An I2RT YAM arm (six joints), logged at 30 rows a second.
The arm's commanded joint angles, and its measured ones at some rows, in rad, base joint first. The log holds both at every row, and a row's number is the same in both.
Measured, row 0: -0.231, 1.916, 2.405, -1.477, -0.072, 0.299
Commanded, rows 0 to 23: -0.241, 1.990, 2.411, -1.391, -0.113, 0.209; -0.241, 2.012, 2.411, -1.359, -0.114, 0.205; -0.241, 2.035, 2.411, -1.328, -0.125, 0.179; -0.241, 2.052, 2.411, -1.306, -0.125, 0.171; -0.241, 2.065, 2.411, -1.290, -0.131, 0.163; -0.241, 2.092, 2.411, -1.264, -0.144, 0.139; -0.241, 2.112, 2.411, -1.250, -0.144, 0.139; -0.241, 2.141, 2.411, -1.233, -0.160, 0.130; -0.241, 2.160, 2.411, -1.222, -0.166, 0.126; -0.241, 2.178, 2.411, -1.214, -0.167, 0.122; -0.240, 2.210, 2.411, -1.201, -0.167, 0.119; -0.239, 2.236, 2.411, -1.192, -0.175, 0.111; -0.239, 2.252, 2.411, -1.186, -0.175, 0.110; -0.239, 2.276, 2.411, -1.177, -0.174, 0.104; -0.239, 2.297, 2.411, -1.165, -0.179, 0.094; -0.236, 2.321, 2.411, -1.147, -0.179, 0.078; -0.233, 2.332, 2.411, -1.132, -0.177, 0.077; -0.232, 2.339, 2.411, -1.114, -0.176, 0.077; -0.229, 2.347, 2.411, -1.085, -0.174, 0.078; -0.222, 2.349, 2.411, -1.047, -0.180, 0.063; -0.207, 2.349, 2.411, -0.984, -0.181, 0.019; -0.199, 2.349, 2.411, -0.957, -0.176, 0.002; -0.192, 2.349, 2.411, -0.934, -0.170, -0.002; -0.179, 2.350, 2.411, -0.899, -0.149, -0.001
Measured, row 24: -0.204, 2.349, 2.399, -0.955, -0.194, 0.054
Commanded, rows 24 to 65: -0.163, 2.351, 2.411, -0.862, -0.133, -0.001; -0.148, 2.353, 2.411, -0.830, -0.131, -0.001; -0.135, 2.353, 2.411, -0.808, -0.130, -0.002; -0.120, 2.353, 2.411, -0.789, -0.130, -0.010; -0.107, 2.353, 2.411, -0.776, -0.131, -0.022; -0.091, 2.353, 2.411, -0.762, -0.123, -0.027; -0.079, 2.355, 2.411, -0.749, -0.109, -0.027; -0.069, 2.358, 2.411, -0.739, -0.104, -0.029; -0.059, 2.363, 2.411, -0.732, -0.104, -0.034; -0.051, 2.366, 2.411, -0.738, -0.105, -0.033; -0.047, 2.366, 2.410, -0.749, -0.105, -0.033; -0.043, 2.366, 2.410, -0.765, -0.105, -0.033; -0.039, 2.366, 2.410, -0.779, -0.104, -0.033; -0.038, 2.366, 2.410, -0.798, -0.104, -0.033; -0.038, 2.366, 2.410, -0.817, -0.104, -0.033; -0.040, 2.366, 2.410, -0.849, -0.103, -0.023; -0.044, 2.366, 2.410, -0.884, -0.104, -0.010; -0.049, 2.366, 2.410, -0.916, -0.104, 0.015; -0.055, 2.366, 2.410, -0.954, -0.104, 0.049; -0.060, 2.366, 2.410, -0.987, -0.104, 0.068; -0.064, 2.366, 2.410, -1.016, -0.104, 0.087; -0.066, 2.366, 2.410, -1.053, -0.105, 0.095; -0.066, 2.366, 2.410, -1.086, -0.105, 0.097; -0.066, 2.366, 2.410, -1.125, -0.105, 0.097; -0.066, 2.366, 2.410, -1.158, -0.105, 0.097; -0.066, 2.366, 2.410, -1.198, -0.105, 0.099; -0.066, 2.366, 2.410, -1.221, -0.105, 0.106; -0.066, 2.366, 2.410, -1.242, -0.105, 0.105; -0.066, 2.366, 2.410, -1.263, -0.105, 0.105; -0.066, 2.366, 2.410, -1.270, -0.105, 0.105; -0.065, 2.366, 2.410, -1.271, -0.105, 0.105; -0.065, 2.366, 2.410, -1.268, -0.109, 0.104; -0.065, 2.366, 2.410, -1.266, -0.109, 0.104; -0.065, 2.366, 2.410, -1.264, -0.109, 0.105; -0.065, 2.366, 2.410, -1.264, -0.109, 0.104; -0.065, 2.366, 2.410, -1.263, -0.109, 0.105; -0.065, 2.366, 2.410, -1.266, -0.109, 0.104; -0.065, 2.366, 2.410, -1.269, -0.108, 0.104; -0.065, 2.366, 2.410, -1.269, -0.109, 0.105; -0.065, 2.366, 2.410, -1.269, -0.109, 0.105; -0.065, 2.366, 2.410, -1.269, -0.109, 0.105; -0.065, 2.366, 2.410, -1.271, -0.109, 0.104
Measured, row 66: -0.066, 2.351, 2.400, -1.269, -0.122, 0.086
